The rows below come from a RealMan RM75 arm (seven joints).
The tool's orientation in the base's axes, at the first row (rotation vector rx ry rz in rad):
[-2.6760, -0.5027, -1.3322]
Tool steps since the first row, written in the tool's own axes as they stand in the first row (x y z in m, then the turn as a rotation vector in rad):
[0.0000, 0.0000, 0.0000, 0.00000, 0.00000, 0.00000]
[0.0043, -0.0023, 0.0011, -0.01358, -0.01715, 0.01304]
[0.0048, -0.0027, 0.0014, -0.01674, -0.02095, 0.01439]
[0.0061, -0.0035, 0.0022, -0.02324, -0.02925, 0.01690]
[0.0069, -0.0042, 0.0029, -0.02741, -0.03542, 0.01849]
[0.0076, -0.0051, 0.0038, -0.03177, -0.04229, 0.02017]
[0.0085, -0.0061, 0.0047, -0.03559, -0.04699, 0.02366]
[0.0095, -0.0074, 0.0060, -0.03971, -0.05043, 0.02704]
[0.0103, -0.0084, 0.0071, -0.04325, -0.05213, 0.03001]
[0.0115, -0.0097, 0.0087, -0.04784, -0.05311, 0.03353]
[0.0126, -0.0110, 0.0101, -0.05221, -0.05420, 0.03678]
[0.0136, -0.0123, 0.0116, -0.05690, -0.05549, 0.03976]
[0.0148, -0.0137, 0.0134, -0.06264, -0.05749, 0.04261]
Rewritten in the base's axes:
[0.0000, 0.0000, 0.0000, 0.00000, 0.00000, 0.00000]
[0.0025, 0.0035, 0.0026, -0.00359, 0.01596, -0.01952]
[0.0028, 0.0040, 0.0028, -0.00564, 0.01909, -0.02302]
[0.0039, 0.0053, 0.0033, -0.01020, 0.02591, -0.03010]
[0.0046, 0.0063, 0.0035, -0.01344, 0.03107, -0.03467]
[0.0054, 0.0076, 0.0035, -0.01695, 0.03687, -0.03947]
[0.0062, 0.0089, 0.0036, -0.01805, 0.04120, -0.04485]
[0.0073, 0.0107, 0.0035, -0.01898, 0.04425, -0.05033]
[0.0083, 0.0121, 0.0034, -0.01929, 0.04570, -0.05503]
[0.0097, 0.0140, 0.0033, -0.01954, 0.04636, -0.06085]
[0.0109, 0.0158, 0.0033, -0.01990, 0.04710, -0.06634]
[0.0122, 0.0177, 0.0031, -0.02072, 0.04790, -0.07193]
[0.0137, 0.0197, 0.0029, -0.02246, 0.04907, -0.07831]

